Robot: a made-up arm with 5 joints.
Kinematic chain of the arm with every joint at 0, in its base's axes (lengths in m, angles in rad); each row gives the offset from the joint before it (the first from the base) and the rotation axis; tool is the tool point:
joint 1: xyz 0 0 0.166 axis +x
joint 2: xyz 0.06 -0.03 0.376 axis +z
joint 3: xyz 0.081 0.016 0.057 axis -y
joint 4: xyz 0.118 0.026 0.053 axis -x
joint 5: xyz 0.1 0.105 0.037 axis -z
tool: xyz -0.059 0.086 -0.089
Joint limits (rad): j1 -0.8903..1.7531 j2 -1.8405..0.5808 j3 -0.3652..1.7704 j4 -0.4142..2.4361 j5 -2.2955..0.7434
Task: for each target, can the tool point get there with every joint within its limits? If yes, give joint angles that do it. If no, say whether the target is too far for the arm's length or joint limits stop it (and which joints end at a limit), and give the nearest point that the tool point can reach.
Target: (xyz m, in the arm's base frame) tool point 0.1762 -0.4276 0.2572
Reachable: yes | joints 0.8277 -1.4253 0.1547 0.8399 -0.7708
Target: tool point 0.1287 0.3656 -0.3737
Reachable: no: joint limits stop it (at a limit: joint 1, joint 2, joint 3, joint 5) | nearest point 0.1701 0.3992 0.1106 | short by 0.487 m
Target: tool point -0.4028 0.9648 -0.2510
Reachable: no: too far | nearest point 0.1145 0.6417 0.2836 | short by 0.811 m
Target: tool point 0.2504 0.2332 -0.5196
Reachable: no: joint limits stop it (at a limit: joint 1, joint 2, joint 5) | nearest point 0.1666 -0.1858 -0.2044 | short by 0.531 m
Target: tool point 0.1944 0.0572 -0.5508
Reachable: no: joint limits stop it (at a limit: joint 1, joint 2, joint 5) | nearest point 0.1492 -0.2190 -0.2441 | short by 0.415 m
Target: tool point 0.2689 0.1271 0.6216
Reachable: yes | joints -0.5917 -0.1126 0.4816 2.1834 -0.3780
